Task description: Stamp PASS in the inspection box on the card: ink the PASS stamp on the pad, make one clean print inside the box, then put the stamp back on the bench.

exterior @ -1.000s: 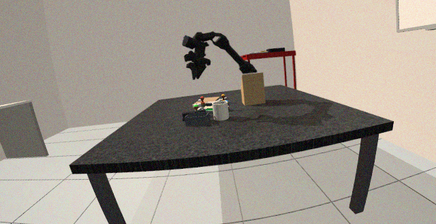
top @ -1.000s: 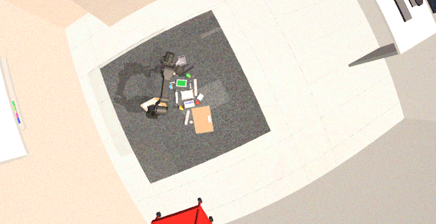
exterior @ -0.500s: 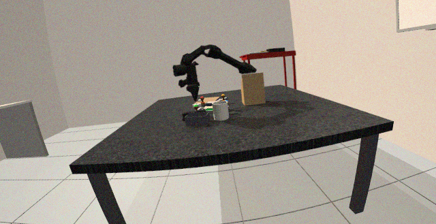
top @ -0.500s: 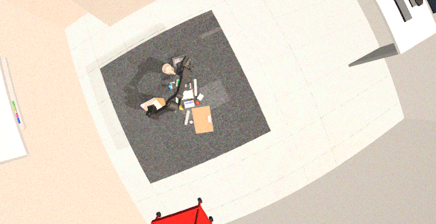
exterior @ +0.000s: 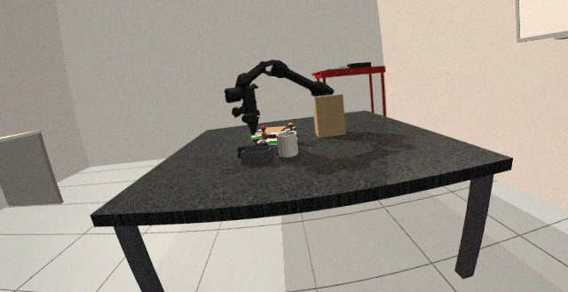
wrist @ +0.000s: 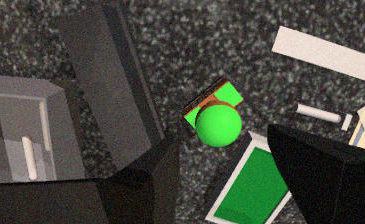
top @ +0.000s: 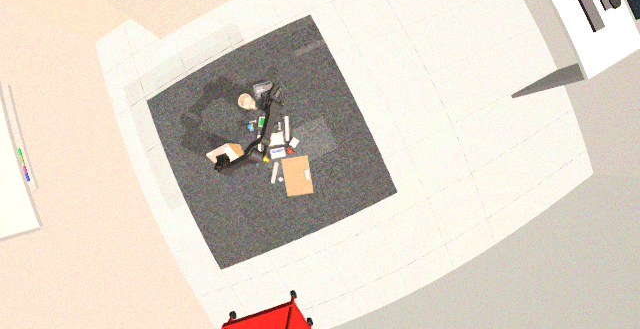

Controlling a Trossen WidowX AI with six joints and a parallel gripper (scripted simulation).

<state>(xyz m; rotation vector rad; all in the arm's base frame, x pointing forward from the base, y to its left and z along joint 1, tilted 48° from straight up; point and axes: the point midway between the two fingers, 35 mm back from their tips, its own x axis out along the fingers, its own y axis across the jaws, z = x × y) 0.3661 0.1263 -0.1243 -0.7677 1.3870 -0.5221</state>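
The green ink pad is 8 cm behind my gripper tip, 4 cm to the right of it and 7 cm below it. The rest, counted from my gripper tip: mug (15 cm behind, 10 cm to the left, 4 cm below); dark slab (6 cm to the left, 6 cm below); grey box (4 cm behind, 15 cm to the left, 6 cm below).
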